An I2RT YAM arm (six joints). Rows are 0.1 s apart.
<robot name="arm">
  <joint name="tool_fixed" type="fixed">
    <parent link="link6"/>
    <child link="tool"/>
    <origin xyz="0 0 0" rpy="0 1.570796 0"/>
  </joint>
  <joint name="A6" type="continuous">
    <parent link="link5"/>
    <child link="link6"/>
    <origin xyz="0.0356 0 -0.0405"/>
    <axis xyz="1 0 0"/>
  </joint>
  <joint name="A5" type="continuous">
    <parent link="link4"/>
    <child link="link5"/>
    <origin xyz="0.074 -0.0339 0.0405"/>
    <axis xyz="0 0 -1"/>
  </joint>
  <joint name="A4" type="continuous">
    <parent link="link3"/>
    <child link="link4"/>
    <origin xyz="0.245 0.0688 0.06"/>
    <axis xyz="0 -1 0"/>
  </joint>
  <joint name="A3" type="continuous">
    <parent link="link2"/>
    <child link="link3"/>
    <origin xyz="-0.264 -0.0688 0"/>
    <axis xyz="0 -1 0"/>
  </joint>
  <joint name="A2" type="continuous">
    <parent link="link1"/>
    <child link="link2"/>
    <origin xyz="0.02 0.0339 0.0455"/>
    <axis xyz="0 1 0"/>
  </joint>
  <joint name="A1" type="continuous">
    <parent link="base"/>
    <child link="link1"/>
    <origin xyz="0 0 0.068"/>
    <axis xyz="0 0 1"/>
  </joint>
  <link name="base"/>
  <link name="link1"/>
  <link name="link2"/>
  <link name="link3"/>
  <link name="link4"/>
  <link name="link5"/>
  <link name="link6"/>
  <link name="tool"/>
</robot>
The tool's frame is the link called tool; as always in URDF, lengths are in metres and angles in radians. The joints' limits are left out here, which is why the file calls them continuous.
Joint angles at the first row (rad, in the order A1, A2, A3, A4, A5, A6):
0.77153 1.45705 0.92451 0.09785 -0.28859 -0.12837
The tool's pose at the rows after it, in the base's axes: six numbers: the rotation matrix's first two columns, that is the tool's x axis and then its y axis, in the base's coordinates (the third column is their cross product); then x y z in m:
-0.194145 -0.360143 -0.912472 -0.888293 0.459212 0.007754 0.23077 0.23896 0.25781
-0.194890 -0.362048 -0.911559 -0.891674 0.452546 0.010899 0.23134 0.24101 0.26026
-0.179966 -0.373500 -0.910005 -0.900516 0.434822 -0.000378 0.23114 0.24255 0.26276
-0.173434 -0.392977 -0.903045 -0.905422 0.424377 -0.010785 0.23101 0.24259 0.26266
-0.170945 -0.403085 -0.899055 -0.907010 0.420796 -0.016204 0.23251 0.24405 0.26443
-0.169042 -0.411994 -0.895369 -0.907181 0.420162 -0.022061 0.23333 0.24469 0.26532
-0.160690 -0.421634 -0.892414 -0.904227 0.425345 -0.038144 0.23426 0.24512 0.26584
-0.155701 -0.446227 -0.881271 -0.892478 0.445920 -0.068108 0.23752 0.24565 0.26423
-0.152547 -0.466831 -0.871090 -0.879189 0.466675 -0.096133 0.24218 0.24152 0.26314
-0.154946 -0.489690 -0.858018 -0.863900 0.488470 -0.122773 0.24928 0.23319 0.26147
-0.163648 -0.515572 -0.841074 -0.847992 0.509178 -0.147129 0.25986 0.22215 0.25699
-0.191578 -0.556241 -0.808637 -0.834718 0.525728 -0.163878 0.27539 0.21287 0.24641
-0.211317 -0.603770 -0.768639 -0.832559 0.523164 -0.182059 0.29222 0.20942 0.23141
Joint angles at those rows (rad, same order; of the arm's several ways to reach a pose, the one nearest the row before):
0.77155 1.46697 0.93710 0.08793 -0.29620 -0.12874
0.77421 1.47193 0.95276 0.07418 -0.30155 -0.12874
0.77687 1.47384 0.96686 0.05627 -0.31186 -0.14782
0.77688 1.47537 0.97486 0.03187 -0.31528 -0.16765
0.77689 1.48261 0.99240 0.01204 -0.31489 -0.17719
0.77689 1.48642 1.00269 -0.00246 -0.31146 -0.18520
0.77724 1.48947 1.00921 -0.00937 -0.29776 -0.19780
0.77536 1.50168 1.02064 -0.02422 -0.26073 -0.21877
0.75970 1.50473 1.02446 -0.03796 -0.23595 -0.24243
0.72919 1.50551 1.02563 -0.05667 -0.22106 -0.27180
0.68495 1.51503 1.02599 -0.07306 -0.21647 -0.30765
0.63649 1.55698 1.04312 -0.10241 -0.21229 -0.34810
0.60139 1.62606 1.07367 -0.12492 -0.20772 -0.39693

